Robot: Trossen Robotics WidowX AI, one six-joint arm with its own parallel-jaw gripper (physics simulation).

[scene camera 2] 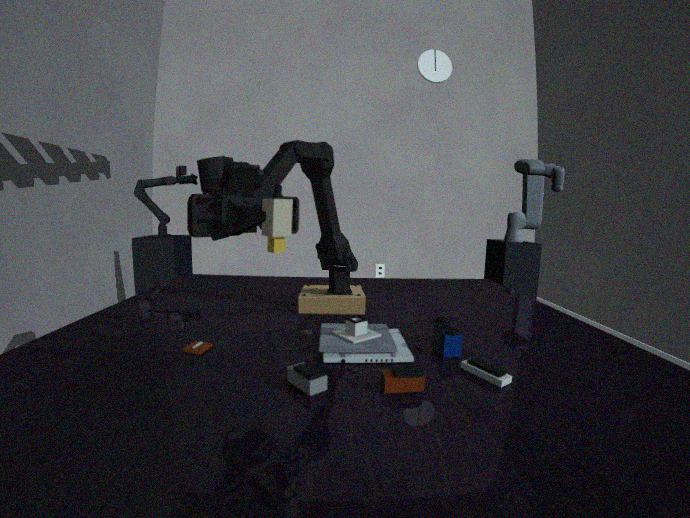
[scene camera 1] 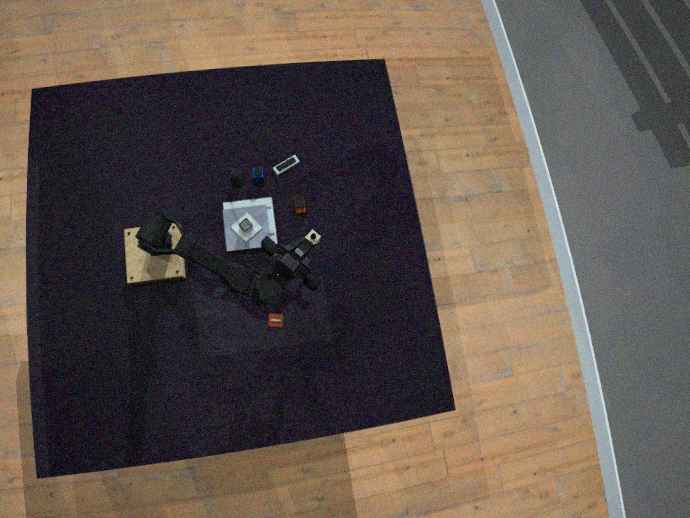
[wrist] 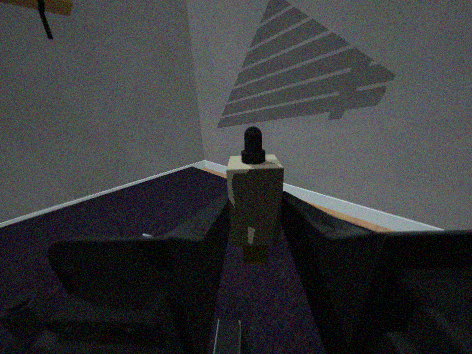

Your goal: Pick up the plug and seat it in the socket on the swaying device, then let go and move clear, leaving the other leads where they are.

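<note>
The plug (scene camera 1: 313, 236) (scene camera 2: 277, 216) (wrist: 255, 200) has a cream block body, a black stub on top and a yellow tip pointing down. My gripper (scene camera 1: 306, 242) (wrist: 254, 198) is shut on its body and holds it upright, high above the dark mat. The device has a white base (scene camera 1: 249, 201) (scene camera 2: 404, 352) and a grey top plate (scene camera 2: 332, 330). On a white diamond plate in its middle stands the small square socket (scene camera 1: 245, 224) (scene camera 2: 356, 326). The plug is apart from the socket, to its right and nearer the bottom in scene camera 1. The yellow tip is hidden in scene camera 1.
Around the device lie a grey block (scene camera 2: 307, 379), an orange block (scene camera 1: 300, 205) (scene camera 2: 403, 381), a white bar (scene camera 1: 286, 165) (scene camera 2: 486, 373), a blue block (scene camera 1: 257, 173) (scene camera 2: 452, 345) and a black block (scene camera 1: 235, 177). A flat orange tile (scene camera 1: 275, 320) (scene camera 2: 197, 348) lies apart. My arm stands on a wooden base (scene camera 1: 136, 270) (scene camera 2: 331, 304).
</note>
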